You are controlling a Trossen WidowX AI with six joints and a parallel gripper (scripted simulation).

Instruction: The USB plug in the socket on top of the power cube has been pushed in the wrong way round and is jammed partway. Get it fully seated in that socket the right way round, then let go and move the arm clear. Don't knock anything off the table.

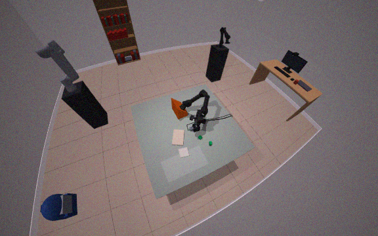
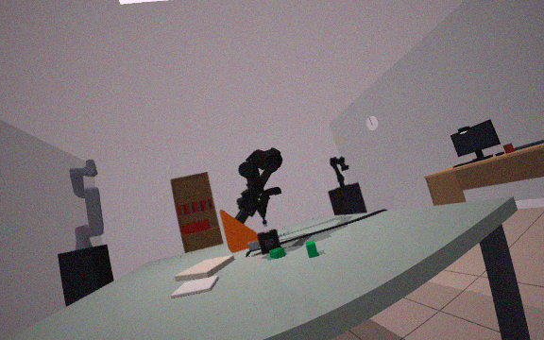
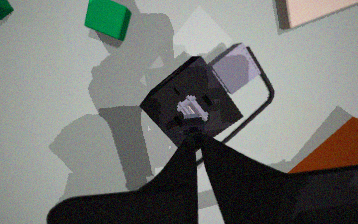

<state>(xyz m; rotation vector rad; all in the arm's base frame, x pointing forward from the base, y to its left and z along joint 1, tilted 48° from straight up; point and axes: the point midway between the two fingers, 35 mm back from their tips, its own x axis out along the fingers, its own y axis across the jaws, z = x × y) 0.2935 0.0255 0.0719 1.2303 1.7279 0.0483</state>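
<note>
Now: the silver USB plug 2 cm below my gripper tip. Also, from my gripper tip: green block 13 cm ahead, 2 cm to the right, 12 cm below.
</note>
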